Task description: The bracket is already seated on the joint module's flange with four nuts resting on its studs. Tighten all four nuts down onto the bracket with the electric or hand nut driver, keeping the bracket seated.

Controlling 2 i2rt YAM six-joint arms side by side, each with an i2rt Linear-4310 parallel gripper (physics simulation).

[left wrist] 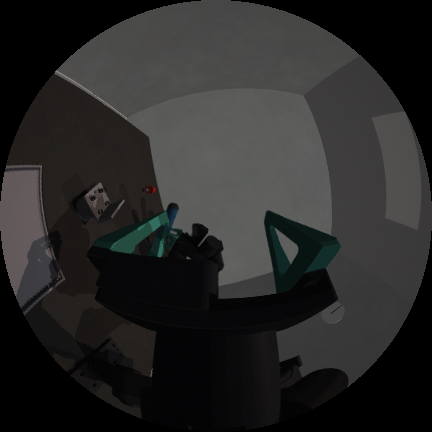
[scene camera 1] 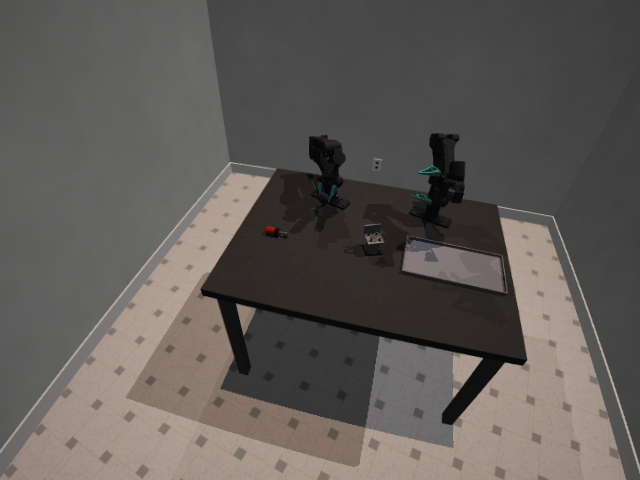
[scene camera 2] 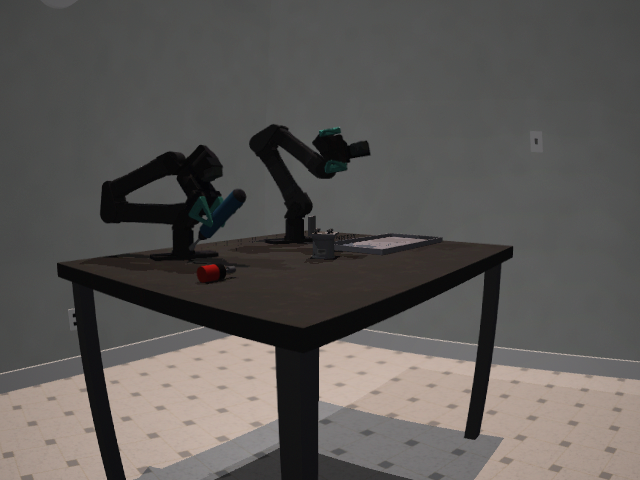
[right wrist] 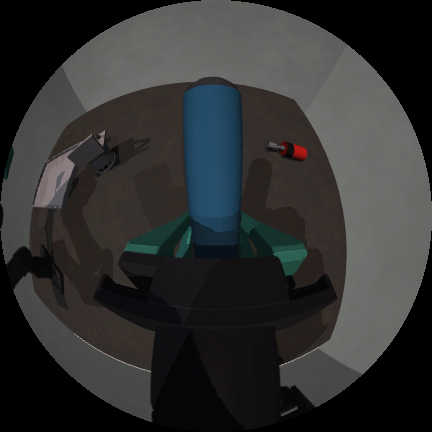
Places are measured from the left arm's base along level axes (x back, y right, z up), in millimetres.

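Where they show: left gripper, fingertip midpoint: [left wrist: 215,215] [scene camera 1: 414,184] [scene camera 2: 328,145]; right gripper, fingertip midpoint: [scene camera 2: 217,225] [right wrist: 214,215]; left arm's base, link origin: [scene camera 1: 430,217] [scene camera 2: 294,241] [right wrist: 49,267]; right arm's base, link origin: [scene camera 1: 330,199] [scene camera 2: 183,257].
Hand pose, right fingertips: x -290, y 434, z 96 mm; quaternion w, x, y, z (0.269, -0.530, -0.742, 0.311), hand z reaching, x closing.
Each offset is from my right fingertips to the top centre of the thing. "pt": to the spot under its first point.
The bracket [scene camera 1: 374,238] [left wrist: 96,196] [right wrist: 89,151] sits on the grey joint module @[dx -66, dy -286, dz -21 mm] [scene camera 1: 372,249] [scene camera 2: 323,249] [right wrist: 106,164], its upright plate standing. Small dark nuts show on its face in the left wrist view; how far down they sit cannot be told. My right gripper [scene camera 1: 327,192] [scene camera 2: 209,211] is shut on the blue nut driver @[pt dx -34, dy +3, dz +30 mm] [scene camera 2: 222,214] [left wrist: 172,215] [right wrist: 213,155]. It holds the driver tilted, shaft down, near the right arm's base, away from the bracket. My left gripper [scene camera 1: 417,184] [scene camera 2: 334,149] [left wrist: 215,215] is open and empty, raised above its own base.
A red driver @[dx -215, dy +106, dz -61 mm] [scene camera 1: 271,230] [scene camera 2: 208,273] [left wrist: 150,190] [right wrist: 295,151] with a metal socket lies on the table at the picture's left in both scene views. A shallow tray @[dx +35, dy -621, dz -80 mm] [scene camera 1: 454,282] [scene camera 2: 385,252] lies to the right of the joint module there.
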